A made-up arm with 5 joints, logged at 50 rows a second.
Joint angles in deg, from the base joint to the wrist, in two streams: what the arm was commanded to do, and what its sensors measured. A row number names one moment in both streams.
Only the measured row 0 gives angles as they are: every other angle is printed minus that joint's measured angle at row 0.
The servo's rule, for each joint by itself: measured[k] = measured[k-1] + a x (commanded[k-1-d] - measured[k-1]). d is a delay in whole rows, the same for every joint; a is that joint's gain. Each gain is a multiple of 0.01, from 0.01 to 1. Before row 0 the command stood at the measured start. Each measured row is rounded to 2 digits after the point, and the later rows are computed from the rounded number. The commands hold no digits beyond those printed.
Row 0, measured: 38.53, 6.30, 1.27, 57.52, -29.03
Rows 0 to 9, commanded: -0.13, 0.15, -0.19, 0.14, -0.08; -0.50, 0.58, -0.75, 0.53, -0.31; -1.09, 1.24, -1.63, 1.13, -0.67; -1.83, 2.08, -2.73, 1.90, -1.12; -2.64, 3.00, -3.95, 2.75, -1.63; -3.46, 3.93, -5.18, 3.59, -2.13; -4.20, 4.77, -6.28, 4.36, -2.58; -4.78, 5.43, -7.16, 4.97, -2.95; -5.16, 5.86, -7.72, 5.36, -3.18; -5.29, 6.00, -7.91, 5.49, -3.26
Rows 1 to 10, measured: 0.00, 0.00, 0.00, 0.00, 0.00; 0.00, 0.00, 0.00, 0.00, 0.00; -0.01, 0.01, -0.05, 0.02, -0.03; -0.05, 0.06, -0.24, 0.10, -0.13; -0.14, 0.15, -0.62, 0.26, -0.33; -0.29, 0.30, -1.19, 0.52, -0.62; -0.50, 0.52, -1.94, 0.88, -0.99; -0.77, 0.79, -2.81, 1.31, -1.41; -1.08, 1.11, -3.75, 1.80, -1.84; -1.41, 1.46, -4.67, 2.31, -2.25
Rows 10 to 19, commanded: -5.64, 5.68, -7.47, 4.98, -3.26; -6.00, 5.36, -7.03, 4.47, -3.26; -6.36, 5.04, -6.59, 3.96, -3.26; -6.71, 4.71, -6.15, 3.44, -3.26; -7.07, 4.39, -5.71, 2.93, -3.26; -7.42, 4.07, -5.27, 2.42, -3.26; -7.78, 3.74, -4.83, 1.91, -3.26; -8.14, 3.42, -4.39, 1.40, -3.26; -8.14, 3.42, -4.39, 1.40, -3.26; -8.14, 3.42, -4.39, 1.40, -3.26
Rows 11 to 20, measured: -1.75, 1.81, -5.49, 2.80, -2.59; -2.07, 2.15, -6.14, 3.23, -2.84; -2.39, 2.43, -6.50, 3.51, -3.00; -2.71, 2.66, -6.64, 3.66, -3.10; -3.04, 2.85, -6.63, 3.71, -3.16; -3.37, 3.00, -6.50, 3.67, -3.20; -3.70, 3.11, -6.29, 3.55, -3.22; -4.03, 3.19, -6.01, 3.37, -3.23; -4.37, 3.23, -5.69, 3.14, -3.24; -4.71, 3.25, -5.34, 2.86, -3.25
